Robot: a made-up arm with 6 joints. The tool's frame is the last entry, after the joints.
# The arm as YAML. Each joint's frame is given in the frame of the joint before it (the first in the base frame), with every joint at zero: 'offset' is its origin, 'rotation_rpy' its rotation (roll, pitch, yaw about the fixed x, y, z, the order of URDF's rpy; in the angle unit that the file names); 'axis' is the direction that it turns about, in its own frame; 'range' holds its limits. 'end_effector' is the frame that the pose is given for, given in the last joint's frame.
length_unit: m
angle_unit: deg
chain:
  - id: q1
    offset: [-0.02, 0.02, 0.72]
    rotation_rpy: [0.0, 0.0, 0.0]
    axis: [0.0, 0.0, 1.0]
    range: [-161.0, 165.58]
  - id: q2
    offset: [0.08, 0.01, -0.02]
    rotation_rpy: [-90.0, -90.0, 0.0]
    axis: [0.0, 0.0, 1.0]
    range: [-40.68, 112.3]
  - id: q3
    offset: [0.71, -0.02, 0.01]
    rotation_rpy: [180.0, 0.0, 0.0]
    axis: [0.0, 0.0, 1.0]
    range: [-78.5, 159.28]
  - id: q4
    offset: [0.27, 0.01, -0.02]
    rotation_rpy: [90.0, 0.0, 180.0]
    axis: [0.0, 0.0, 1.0]
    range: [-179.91, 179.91]
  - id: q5
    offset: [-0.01, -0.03, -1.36]
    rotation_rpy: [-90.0, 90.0, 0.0]
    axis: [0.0, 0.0, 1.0]
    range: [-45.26, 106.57]
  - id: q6
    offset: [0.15, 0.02, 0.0]
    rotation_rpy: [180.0, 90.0, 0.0]
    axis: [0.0, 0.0, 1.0]
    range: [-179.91, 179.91]
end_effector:
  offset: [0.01, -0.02, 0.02]
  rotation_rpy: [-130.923, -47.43, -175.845]
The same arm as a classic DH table. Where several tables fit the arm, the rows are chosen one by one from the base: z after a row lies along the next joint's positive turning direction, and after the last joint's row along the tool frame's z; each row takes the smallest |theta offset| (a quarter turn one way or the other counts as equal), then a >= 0, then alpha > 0; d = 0 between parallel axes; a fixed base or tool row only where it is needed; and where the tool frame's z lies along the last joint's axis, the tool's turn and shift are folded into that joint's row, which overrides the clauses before.
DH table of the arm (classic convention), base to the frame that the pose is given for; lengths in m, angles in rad. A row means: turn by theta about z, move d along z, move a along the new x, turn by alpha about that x. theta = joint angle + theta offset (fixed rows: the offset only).
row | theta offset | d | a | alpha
base (fixed) | -0.7854 | 0 | -0.0283 | 0
q1 | 0.7854 | 0.7 | 0.08 | -1.5708
q2 | 1.5426 | 0 | -0.7103 | 3.1416
q3 | -0.0282 | -0.04 | -0.27 | 1.5708
q4 | 0 | -1.35 | -0.01 | -1.5708
q5 | 0 | -0.03 | -0.02 | 1.5708
q6 | 1.0751 | -0.1237 | -0.0183 | -2.0299
tool (fixed) | -0.9641 | 0.0143 | 0 | 0
Joint limits (rad, base to tool): -2.81..2.8899 -0.71..1.96 -1.3701..2.78 -3.14..3.14 -0.7899..1.86 -3.14..3.14

